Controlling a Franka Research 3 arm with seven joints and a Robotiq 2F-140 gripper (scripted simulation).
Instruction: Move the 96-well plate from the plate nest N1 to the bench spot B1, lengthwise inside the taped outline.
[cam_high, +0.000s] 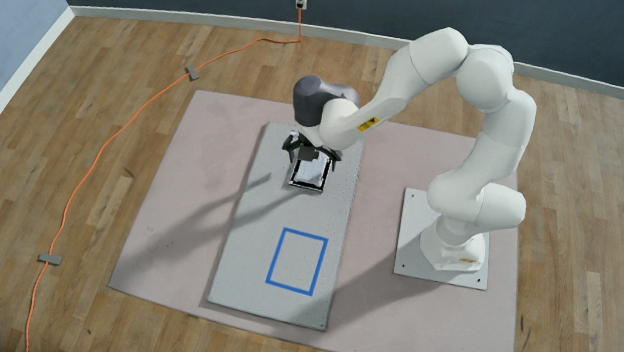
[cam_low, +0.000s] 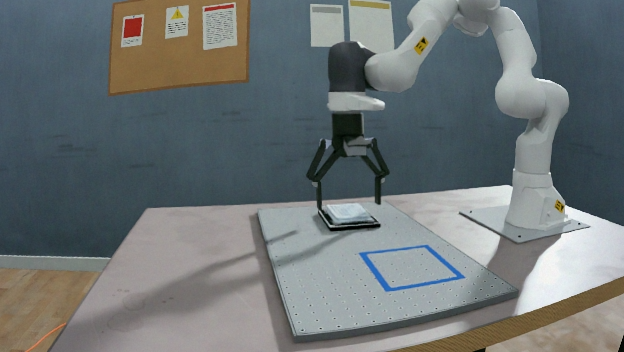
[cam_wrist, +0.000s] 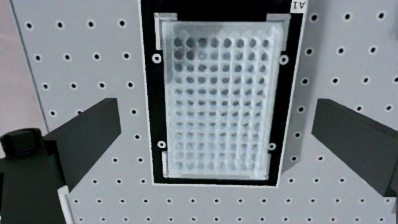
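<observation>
Now: hand 30 mm above the 96-well plate. From my hand the other things lie so: black plate nest N1: 40 mm below.
</observation>
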